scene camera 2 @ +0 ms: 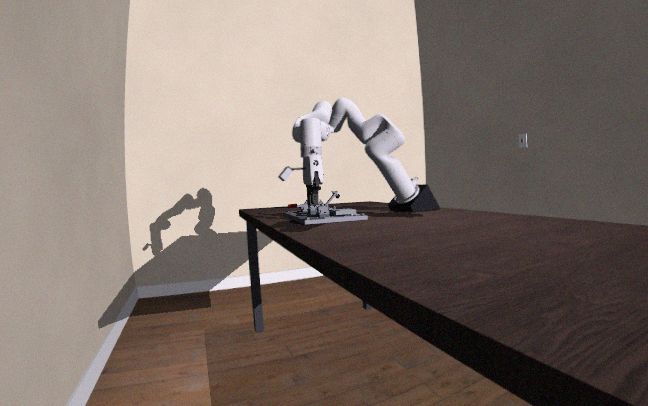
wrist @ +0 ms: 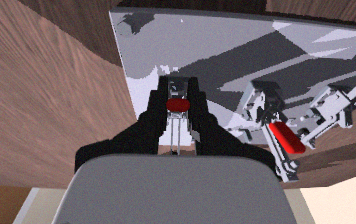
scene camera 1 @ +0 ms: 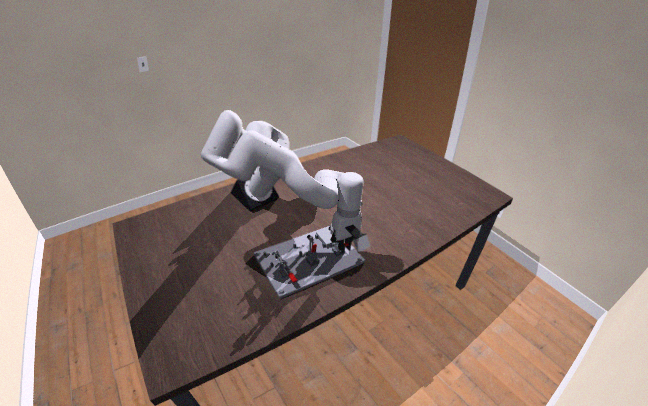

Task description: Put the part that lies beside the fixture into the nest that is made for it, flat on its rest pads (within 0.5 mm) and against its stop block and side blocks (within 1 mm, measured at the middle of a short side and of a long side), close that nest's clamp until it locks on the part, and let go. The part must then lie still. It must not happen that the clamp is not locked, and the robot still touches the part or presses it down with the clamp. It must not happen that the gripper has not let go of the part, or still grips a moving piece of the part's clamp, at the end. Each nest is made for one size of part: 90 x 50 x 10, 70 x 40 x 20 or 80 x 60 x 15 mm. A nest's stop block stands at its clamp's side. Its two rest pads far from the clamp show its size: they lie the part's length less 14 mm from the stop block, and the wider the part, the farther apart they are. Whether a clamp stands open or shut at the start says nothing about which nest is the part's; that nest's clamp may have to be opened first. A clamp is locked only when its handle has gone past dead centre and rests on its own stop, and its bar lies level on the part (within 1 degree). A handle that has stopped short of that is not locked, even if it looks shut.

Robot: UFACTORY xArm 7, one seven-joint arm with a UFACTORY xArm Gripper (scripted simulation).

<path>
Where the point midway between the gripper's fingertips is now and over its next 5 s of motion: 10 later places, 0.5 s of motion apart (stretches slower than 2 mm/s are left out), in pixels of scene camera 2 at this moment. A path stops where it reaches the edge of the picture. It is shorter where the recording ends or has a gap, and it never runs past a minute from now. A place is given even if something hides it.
My gripper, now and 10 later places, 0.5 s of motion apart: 313, 205; 309, 208; 308, 211; 307, 212; 307, 213; 307, 213; 307, 212; 306, 202; 306, 196; 306, 196; 307, 196
</path>
